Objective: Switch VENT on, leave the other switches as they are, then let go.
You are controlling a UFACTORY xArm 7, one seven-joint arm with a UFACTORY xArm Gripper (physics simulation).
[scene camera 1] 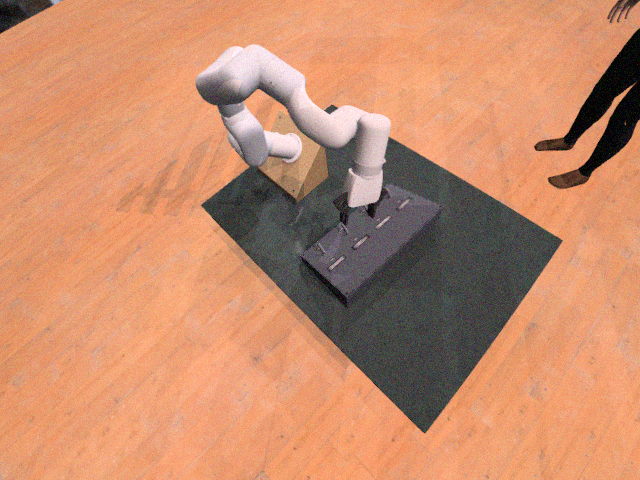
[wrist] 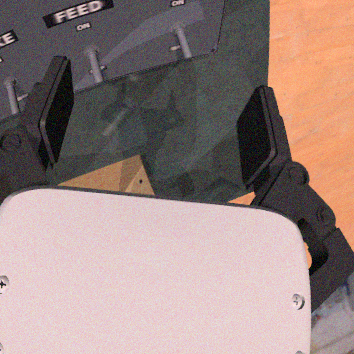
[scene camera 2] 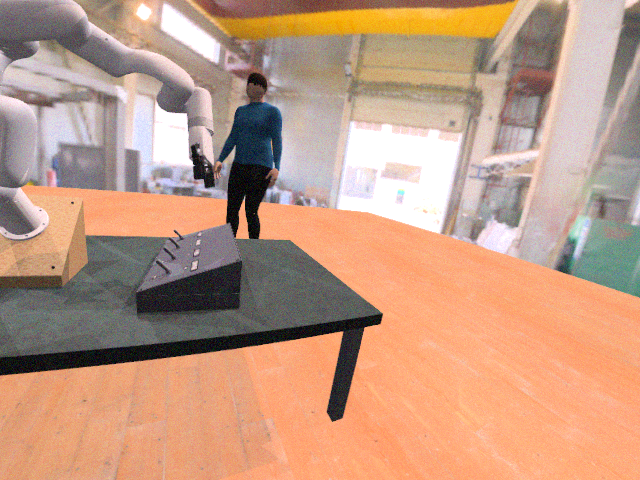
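Seen in the pictures: gripper, fingertip midpoint: [scene camera 1: 357,219] [wrist: 160,88] [scene camera 2: 205,183]; arm's base at its link origin: [scene camera 1: 290,148] [scene camera 2: 25,223].
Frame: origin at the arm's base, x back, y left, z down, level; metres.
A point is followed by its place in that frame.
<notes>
A dark switch panel [scene camera 1: 382,253] {z 0.017, x -0.618, y -0.061 m} [scene camera 2: 188,299] {z 0.121, x -0.518, y -0.265 m} [wrist: 135,30] {z 0.069, x -0.469, y -0.139 m} with a sloped face stands on the table. In the wrist view, a lever [wrist: 95,65] {z 0.047, x -0.444, y -0.079 m} stands under the FEED label [wrist: 78,12] {z 0.050, x -0.520, y -0.075 m}, one lever [wrist: 183,42] {z 0.047, x -0.447, y -0.196 m} is to its right with its name out of frame, and one lever [wrist: 12,97] {z 0.047, x -0.439, y 0.040 m} is at the left edge, by a label [wrist: 7,39] {z 0.050, x -0.518, y 0.016 m} ending in "KE". No VENT label is readable, so I cannot tell which lever is VENT, nor how it is set. My gripper [scene camera 1: 357,215] {z -0.180, x -0.543, y -0.113 m} [scene camera 2: 204,180] {z -0.180, x -0.543, y -0.113 m} [wrist: 160,88] {z -0.180, x -0.543, y -0.113 m} is open and empty, above the panel and apart from the levers.
The dark table [scene camera 1: 465,310] {z 0.158, x -0.940, y 0.054 m} [scene camera 2: 310,289] {z 0.158, x -0.918, y -0.144 m} carries the panel. A wooden wedge block [scene camera 1: 313,175] {z 0.073, x -0.136, y 0.007 m} [scene camera 2: 75,253] {z 0.091, x -0.137, y -0.004 m} [wrist: 100,177] {z 0.130, x -0.138, y -0.016 m} under the arm's base stands behind the panel's lever side. A person [scene camera 1: 612,108] [scene camera 2: 258,134] stands on the floor beyond the table.
</notes>
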